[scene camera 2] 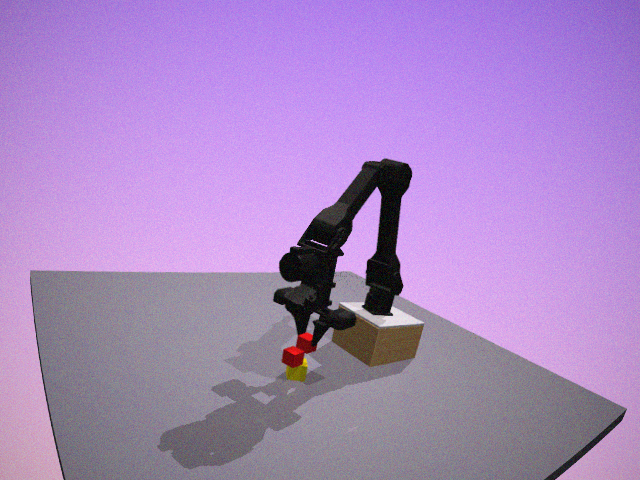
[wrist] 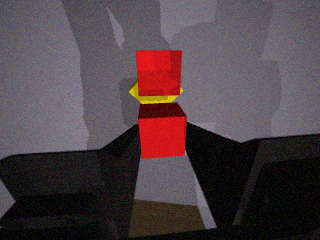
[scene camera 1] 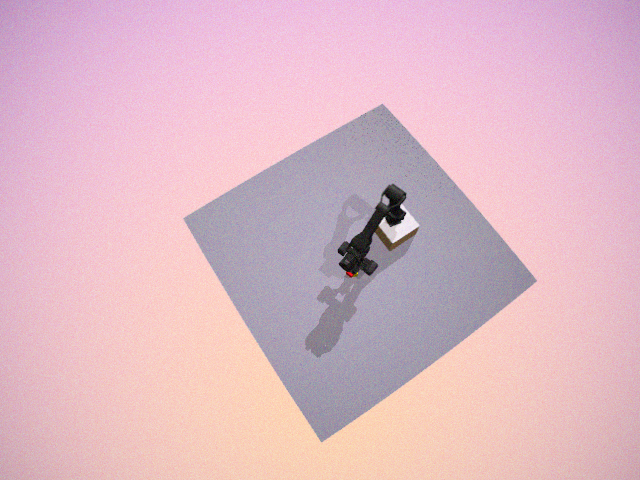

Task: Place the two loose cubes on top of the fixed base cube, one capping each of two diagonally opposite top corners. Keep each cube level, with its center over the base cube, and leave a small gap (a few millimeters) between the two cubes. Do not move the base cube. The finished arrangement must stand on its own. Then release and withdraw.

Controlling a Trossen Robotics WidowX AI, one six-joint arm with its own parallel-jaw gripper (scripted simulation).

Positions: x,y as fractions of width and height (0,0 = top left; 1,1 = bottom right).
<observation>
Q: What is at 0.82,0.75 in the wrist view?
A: My gripper.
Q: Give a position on a red cube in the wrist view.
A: At 0.50,0.30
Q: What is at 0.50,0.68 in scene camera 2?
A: My gripper.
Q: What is my gripper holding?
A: A red cube.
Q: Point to a red cube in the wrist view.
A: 0.51,0.53
</observation>
